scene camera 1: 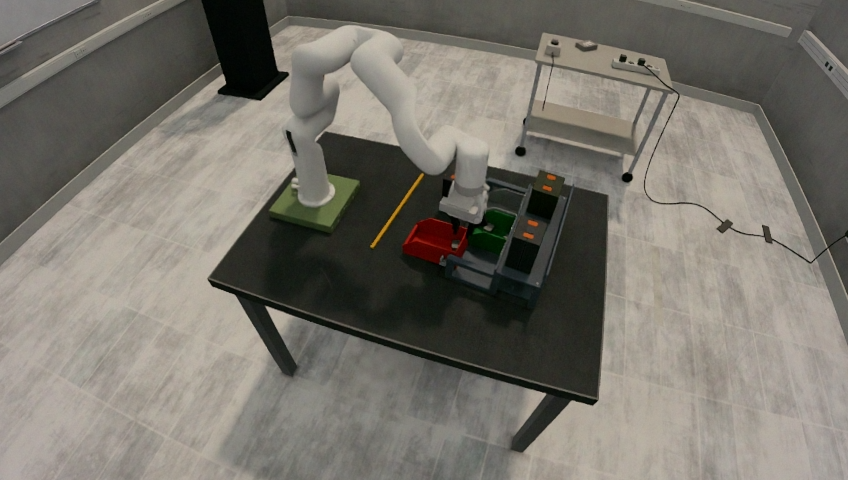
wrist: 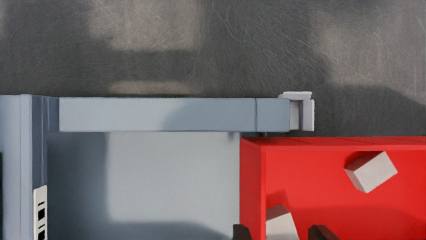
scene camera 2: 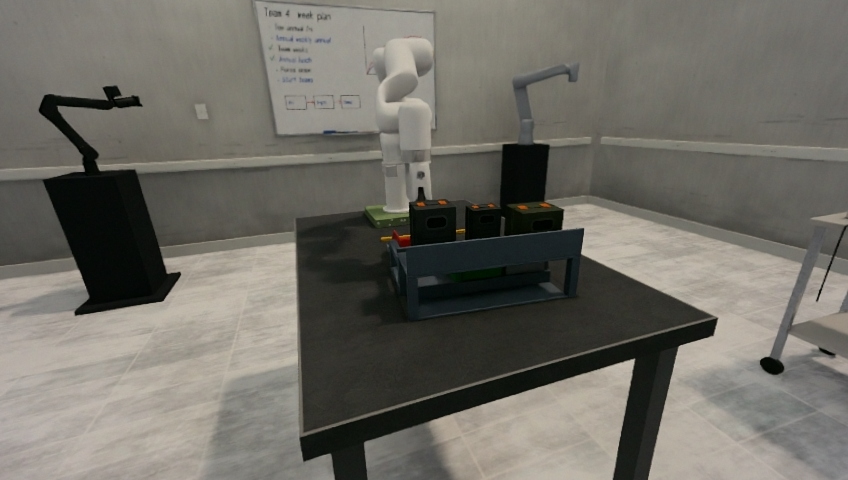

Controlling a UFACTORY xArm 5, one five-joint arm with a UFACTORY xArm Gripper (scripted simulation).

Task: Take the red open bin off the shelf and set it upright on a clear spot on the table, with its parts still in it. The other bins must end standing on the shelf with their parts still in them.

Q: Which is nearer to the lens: the red open bin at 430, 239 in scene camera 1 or the blue-grey shelf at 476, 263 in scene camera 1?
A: The blue-grey shelf.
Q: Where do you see a pale grey bin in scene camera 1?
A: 505, 199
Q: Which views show the blue-grey shelf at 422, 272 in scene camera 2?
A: Scene camera 1, the wrist view and scene camera 2: all of them.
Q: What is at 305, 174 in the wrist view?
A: A red open bin.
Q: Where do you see a green bin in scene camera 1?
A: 494, 242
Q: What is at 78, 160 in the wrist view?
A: A blue-grey shelf.
